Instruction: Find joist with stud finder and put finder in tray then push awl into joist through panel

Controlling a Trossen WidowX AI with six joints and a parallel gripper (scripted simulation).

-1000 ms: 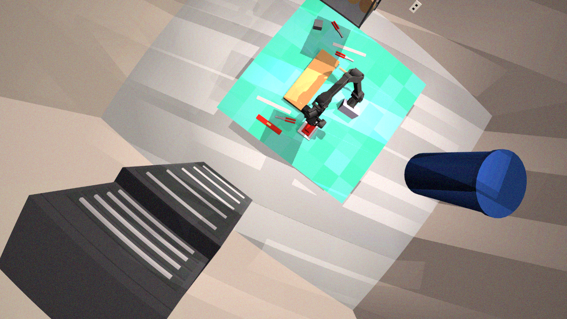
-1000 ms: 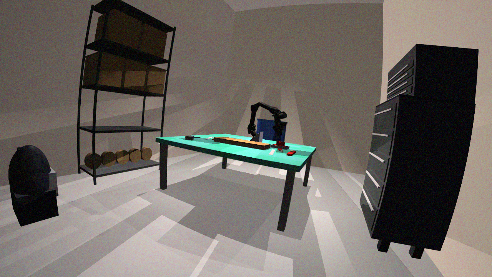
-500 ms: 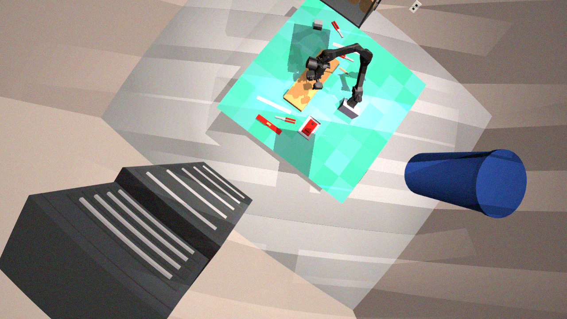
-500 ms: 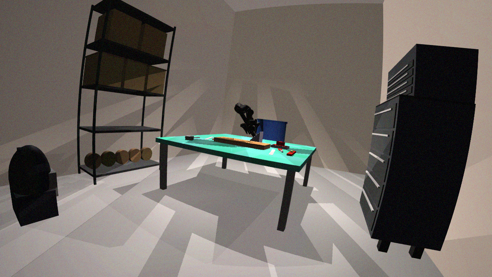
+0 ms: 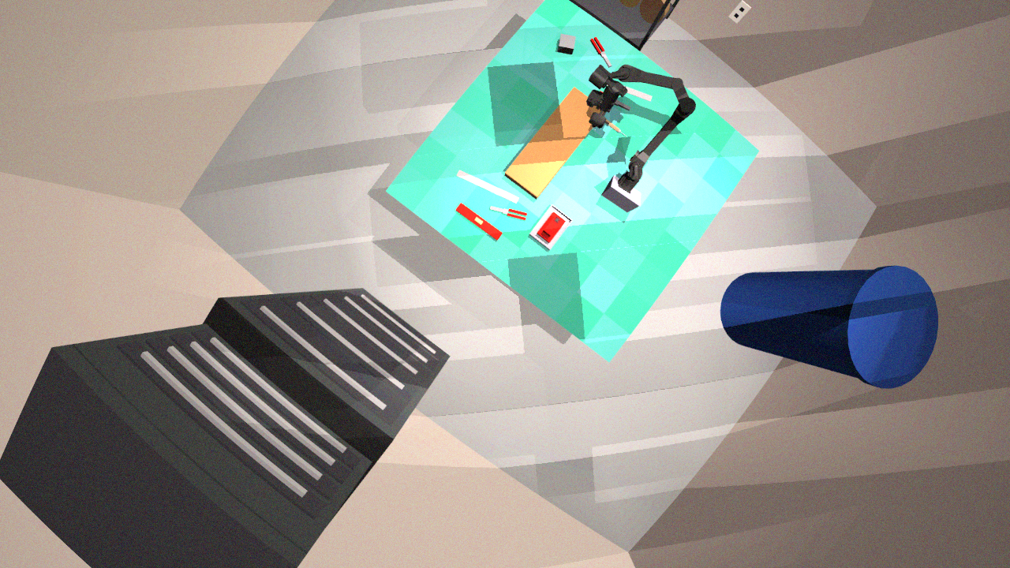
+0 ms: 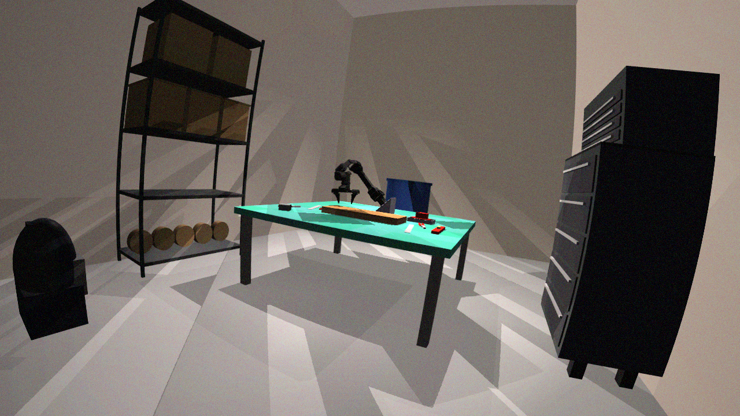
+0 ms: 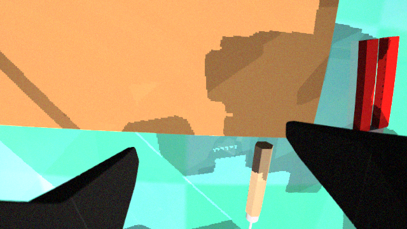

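Now: the awl 110 mm behind my gripper tip, 50 mm below it and 40 mm to the right of it. The rest, counted from my gripper tip: red stud finder (510 mm to the left, 60 mm behind, 10 mm below); then grey block (300 mm ahead, 290 mm to the right, 40 mm below); then white tray (520 mm to the left, 60 mm behind, 50 mm below).
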